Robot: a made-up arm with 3 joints. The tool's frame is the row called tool. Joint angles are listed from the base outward. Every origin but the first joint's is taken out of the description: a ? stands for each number. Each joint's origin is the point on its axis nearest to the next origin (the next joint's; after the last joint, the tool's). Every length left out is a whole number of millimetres.
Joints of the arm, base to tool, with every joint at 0 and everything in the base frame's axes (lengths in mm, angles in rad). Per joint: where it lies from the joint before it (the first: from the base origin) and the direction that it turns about. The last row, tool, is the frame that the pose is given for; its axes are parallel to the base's.
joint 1: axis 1 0 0 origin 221 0 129
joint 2: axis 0 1 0 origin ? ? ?
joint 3: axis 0 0 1 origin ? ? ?
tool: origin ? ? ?
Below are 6 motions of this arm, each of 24 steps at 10 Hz.
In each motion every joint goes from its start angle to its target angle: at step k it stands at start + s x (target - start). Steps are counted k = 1, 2, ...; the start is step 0. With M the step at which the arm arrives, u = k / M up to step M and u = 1 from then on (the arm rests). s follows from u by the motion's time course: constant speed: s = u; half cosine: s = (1 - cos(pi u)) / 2; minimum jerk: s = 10 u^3 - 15 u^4 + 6 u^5.
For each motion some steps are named. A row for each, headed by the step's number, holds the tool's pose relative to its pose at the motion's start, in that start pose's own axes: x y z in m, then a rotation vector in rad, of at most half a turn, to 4 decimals.
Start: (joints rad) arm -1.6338 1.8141 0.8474
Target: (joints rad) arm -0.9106 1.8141 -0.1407
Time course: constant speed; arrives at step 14
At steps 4, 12, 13, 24:
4: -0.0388 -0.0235 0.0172 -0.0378 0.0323 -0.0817
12: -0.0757 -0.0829 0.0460 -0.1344 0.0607 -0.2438
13: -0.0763 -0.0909 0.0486 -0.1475 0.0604 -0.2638
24: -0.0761 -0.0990 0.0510 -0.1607 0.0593 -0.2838

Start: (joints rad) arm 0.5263 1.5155 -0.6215
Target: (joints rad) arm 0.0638 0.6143 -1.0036
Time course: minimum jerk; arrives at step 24
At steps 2, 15, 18, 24:
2: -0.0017 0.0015 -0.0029 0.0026 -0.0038 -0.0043
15: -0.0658 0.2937 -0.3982 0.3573 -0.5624 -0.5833
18: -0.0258 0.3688 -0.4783 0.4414 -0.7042 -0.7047
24: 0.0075 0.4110 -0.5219 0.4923 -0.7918 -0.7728

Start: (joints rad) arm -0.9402 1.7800 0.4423
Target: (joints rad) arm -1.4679 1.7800 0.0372
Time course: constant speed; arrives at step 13
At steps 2, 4, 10, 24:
2: -0.0008 0.0703 -0.0038 0.0155 -0.0067 -0.1417
4: 0.0069 0.1407 -0.0062 0.0314 -0.0125 -0.2835
10: 0.0805 0.3413 -0.0042 0.0820 -0.0242 -0.7085
24: 0.1434 0.4290 0.0021 0.1091 -0.0267 -0.9209

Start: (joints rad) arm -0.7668 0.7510 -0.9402
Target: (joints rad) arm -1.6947 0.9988 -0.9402
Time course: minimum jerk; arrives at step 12
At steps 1, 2, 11, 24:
1: -0.0018 0.0023 0.0001 -0.0031 -0.0020 -0.0032
2: -0.0122 0.0161 0.0008 -0.0212 -0.0142 -0.0226
11: -0.1627 0.5288 -0.1486 -0.5348 -0.3446 -0.7098
24: -0.1623 0.5316 -0.1501 -0.5371 -0.3462 -0.7139

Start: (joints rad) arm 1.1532 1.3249 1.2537
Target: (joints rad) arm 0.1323 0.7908 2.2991
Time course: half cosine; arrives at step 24
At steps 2, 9, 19, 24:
2: 0.0058 0.0044 -0.0013 -0.0100 0.0013 0.0010
9: 0.1187 0.0617 -0.0147 -0.1766 0.0749 0.0231
19: 0.4014 0.0624 -0.0162 -0.3640 0.4792 0.0913
24: 0.4538 0.0448 -0.0191 -0.3599 0.5746 0.1046

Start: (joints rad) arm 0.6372 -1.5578 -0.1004
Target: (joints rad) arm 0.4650 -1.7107 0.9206
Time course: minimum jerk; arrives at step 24
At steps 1, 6, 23, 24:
1: 0.0001 -0.0003 -0.0001 0.0000 -0.0001 0.0008
6: 0.0109 -0.0444 -0.0100 0.0007 -0.0158 0.1235
23: 0.2737 -0.2996 -0.0681 -0.0538 -0.1529 1.1901
24: 0.2740 -0.2996 -0.0681 -0.0539 -0.1530 1.1909

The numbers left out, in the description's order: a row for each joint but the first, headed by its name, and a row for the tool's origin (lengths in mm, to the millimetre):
joint 2: 0 -50 45
joint 3: -306 0 215
tool: -326 -84 0

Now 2 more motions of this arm.
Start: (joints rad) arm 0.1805 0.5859 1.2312
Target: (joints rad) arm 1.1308 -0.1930 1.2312
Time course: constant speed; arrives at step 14
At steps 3, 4, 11, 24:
3: -0.0591 -0.0382 -0.1301 -0.0973 -0.2239 0.0982
4: -0.0706 -0.0518 -0.1766 -0.1279 -0.3019 0.1243
11: -0.0245 -0.1349 -0.5055 -0.3070 -0.8811 0.2094
24: 0.0595 -0.1523 -0.6257 -0.3593 -1.1392 0.1900

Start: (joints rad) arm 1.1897 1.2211 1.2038
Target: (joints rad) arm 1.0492 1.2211 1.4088
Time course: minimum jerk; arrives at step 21
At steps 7, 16, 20, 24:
7: 0.0121 0.0005 0.0038 -0.0034 0.0095 0.0153
16: 0.0542 0.0001 0.0158 -0.0118 0.0421 0.0663
20: 0.0598 -0.0002 0.0172 -0.0126 0.0464 0.0729
24: 0.0599 -0.0002 0.0172 -0.0126 0.0464 0.0730

